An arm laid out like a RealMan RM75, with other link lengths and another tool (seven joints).
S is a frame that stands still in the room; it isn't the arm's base.
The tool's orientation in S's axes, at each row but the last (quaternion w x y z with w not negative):
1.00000 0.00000 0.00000 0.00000
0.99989 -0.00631 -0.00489 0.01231
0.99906 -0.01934 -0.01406 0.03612
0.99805 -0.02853 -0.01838 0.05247
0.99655 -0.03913 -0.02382 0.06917
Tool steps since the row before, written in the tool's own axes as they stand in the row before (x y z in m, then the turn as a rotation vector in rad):
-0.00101 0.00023 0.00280 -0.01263 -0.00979 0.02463
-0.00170 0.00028 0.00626 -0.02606 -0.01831 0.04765
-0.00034 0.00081 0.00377 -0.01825 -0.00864 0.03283
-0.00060 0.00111 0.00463 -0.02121 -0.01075 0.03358
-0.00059 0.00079 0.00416 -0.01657 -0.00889 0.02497
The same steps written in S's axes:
-0.00101 0.00023 0.00280 -0.01263 -0.00979 0.02463
-0.00177 0.00032 0.00624 -0.02607 -0.01835 0.04763
-0.00051 0.00092 0.00372 -0.01854 -0.00870 0.03265
-0.00090 0.00129 0.00453 -0.02130 -0.01107 0.03342
-0.00091 0.00101 0.00405 -0.01650 -0.00923 0.02489

